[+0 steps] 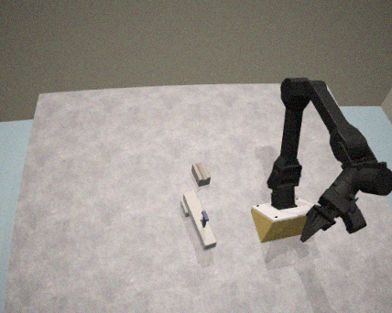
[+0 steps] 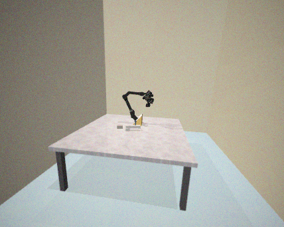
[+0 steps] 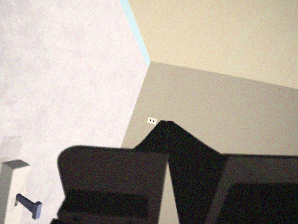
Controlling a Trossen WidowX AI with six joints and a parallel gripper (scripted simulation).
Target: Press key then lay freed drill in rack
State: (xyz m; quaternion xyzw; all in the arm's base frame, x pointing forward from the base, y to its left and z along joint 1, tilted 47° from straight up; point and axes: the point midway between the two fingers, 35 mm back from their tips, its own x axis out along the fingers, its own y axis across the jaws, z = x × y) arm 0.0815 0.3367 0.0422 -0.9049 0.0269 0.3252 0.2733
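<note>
Right now the blue key is 23 cm below my gripper tip, 20 cm to the right of it and 15 cm ahead of it. From my gripper tip the other things lie so: drill (28 cm below, 25 cm to the right, 16 cm ahead); rack (41 cm to the right, 31 cm below, 11 cm ahead); holder block (29 cm below, 23 cm to the right, 15 cm ahead).
</note>
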